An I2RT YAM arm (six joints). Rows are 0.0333 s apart.
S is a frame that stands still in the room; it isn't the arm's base.
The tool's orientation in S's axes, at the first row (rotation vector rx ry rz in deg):
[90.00 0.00 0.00]
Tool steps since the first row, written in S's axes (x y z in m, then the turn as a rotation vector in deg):
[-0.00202 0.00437 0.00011 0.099 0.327 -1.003]
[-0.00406 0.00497 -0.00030 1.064 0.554 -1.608]
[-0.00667 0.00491 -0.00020 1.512 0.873 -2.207]
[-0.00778 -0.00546 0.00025 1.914 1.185 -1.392]
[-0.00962 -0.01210 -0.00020 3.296 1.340 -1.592]
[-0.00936 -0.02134 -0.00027 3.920 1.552 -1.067]
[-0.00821 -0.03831 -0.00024 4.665 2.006 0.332]
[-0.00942 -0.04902 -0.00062 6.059 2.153 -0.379]
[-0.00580 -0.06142 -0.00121 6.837 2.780 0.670]
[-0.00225 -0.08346 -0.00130 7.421 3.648 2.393]
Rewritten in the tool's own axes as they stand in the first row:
[-0.00202 0.00011 -0.00437 0.099 -1.003 -0.327]
[-0.00406 -0.00030 -0.00497 1.064 -1.608 -0.554]
[-0.00667 -0.00020 -0.00491 1.512 -2.207 -0.873]
[-0.00778 0.00025 0.00546 1.914 -1.392 -1.185]
[-0.00962 -0.00020 0.01210 3.296 -1.592 -1.340]
[-0.00936 -0.00027 0.02134 3.920 -1.067 -1.552]
[-0.00821 -0.00024 0.03831 4.665 0.332 -2.006]
[-0.00942 -0.00062 0.04902 6.059 -0.379 -2.153]
[-0.00580 -0.00121 0.06142 6.837 0.670 -2.780]
[-0.00225 -0.00130 0.08346 7.421 2.393 -3.648]

